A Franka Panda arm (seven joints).
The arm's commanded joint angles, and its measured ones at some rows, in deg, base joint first. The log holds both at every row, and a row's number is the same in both.
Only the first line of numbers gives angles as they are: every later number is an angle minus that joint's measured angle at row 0.
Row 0, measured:
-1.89 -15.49 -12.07 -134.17 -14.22 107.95 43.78
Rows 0 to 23, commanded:
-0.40 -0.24 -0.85 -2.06 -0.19 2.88 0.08
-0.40 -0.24 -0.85 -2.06 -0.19 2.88 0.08
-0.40 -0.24 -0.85 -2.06 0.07 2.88 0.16
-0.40 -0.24 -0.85 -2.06 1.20 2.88 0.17
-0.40 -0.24 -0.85 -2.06 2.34 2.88 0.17
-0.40 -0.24 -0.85 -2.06 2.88 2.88 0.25
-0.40 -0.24 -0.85 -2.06 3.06 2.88 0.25
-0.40 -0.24 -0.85 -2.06 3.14 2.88 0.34
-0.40 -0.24 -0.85 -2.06 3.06 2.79 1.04
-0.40 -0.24 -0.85 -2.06 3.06 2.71 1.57
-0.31 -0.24 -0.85 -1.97 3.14 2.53 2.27
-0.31 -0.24 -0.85 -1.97 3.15 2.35 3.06
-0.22 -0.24 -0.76 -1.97 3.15 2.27 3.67
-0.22 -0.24 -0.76 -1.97 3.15 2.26 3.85
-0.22 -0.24 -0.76 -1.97 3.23 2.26 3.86
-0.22 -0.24 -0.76 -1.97 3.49 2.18 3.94
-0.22 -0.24 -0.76 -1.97 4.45 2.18 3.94
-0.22 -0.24 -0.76 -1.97 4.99 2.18 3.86
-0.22 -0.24 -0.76 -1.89 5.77 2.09 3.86
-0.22 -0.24 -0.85 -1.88 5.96 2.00 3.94
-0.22 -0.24 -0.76 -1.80 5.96 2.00 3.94
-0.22 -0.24 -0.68 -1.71 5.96 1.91 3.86
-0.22 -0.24 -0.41 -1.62 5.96 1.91 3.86
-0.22 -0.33 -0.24 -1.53 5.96 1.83 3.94
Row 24, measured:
-0.11 -0.14 -1.17 -1.15 4.35 1.64 3.19
